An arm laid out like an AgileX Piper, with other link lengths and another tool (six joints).
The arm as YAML. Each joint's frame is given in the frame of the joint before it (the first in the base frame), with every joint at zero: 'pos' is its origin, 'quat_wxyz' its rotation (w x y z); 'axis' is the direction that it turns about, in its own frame. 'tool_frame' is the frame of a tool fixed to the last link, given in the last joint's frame.
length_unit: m
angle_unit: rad
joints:
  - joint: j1
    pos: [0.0, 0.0, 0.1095]
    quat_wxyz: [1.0, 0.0, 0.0, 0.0]
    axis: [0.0, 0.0, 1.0]
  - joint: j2
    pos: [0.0, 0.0, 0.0]
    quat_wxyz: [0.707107, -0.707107, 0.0, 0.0]
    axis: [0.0, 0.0, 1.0]
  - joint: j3
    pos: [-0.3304, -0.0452, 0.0]
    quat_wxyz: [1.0, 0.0, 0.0, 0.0]
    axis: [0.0, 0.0, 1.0]
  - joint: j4
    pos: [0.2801, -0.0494, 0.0]
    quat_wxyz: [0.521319, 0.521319, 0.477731, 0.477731]
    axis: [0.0, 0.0, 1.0]
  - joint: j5
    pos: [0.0, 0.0, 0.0]
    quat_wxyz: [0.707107, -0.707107, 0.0, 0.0]
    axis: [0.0, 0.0, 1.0]
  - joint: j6
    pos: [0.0, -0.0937, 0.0]
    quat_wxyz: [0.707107, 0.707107, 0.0, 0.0]
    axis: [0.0, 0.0, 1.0]
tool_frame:
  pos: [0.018, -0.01, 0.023]
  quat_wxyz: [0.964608, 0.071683, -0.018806, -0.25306]
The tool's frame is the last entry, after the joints.
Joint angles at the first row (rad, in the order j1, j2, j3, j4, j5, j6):
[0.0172, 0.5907, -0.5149, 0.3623, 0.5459, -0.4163]
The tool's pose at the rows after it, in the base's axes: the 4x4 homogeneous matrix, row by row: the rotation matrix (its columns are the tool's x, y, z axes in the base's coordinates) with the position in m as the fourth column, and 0 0 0 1 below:
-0.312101 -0.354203 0.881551 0.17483; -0.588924 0.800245 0.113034 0.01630; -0.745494 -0.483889 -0.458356 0.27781; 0 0 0 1
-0.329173 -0.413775 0.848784 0.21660; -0.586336 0.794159 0.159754 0.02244; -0.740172 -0.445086 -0.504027 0.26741; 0 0 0 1
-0.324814 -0.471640 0.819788 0.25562; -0.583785 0.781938 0.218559 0.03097; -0.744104 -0.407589 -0.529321 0.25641; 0 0 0 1
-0.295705 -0.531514 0.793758 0.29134; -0.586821 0.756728 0.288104 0.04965; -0.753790 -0.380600 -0.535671 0.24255; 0 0 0 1
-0.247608 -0.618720 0.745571 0.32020; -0.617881 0.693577 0.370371 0.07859; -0.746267 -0.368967 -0.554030 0.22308; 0 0 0 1
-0.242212 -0.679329 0.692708 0.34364; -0.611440 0.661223 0.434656 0.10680; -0.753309 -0.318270 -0.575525 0.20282; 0 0 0 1
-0.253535 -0.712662 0.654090 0.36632; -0.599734 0.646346 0.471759 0.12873; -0.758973 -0.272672 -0.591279 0.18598; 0 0 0 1
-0.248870 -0.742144 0.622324 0.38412; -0.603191 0.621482 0.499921 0.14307; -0.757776 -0.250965 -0.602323 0.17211; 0 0 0 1
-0.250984 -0.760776 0.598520 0.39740; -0.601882 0.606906 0.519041 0.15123; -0.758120 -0.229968 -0.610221 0.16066; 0 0 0 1
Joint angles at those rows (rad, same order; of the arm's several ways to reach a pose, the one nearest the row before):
[0.0173, 0.8000, -0.5426, 0.5192, 0.4501, -0.6026]
[0.0172, 0.9846, -0.5932, 0.7115, 0.4128, -0.8008]
[0.0238, 1.1491, -0.6542, 0.9201, 0.4057, -1.0176]
[0.0712, 1.2988, -0.7141, 1.1246, 0.3931, -1.2250]
[0.1451, 1.4405, -0.7746, 1.2630, 0.3993, -1.3938]
[0.2030, 1.5688, -0.8399, 1.3556, 0.4206, -1.4659]
[0.2398, 1.6810, -0.9160, 1.3970, 0.4376, -1.4786]
[0.2575, 1.7667, -0.9810, 1.4034, 0.4604, -1.4880]
[0.2626, 1.8303, -1.0301, 1.4043, 0.4829, -1.4896]

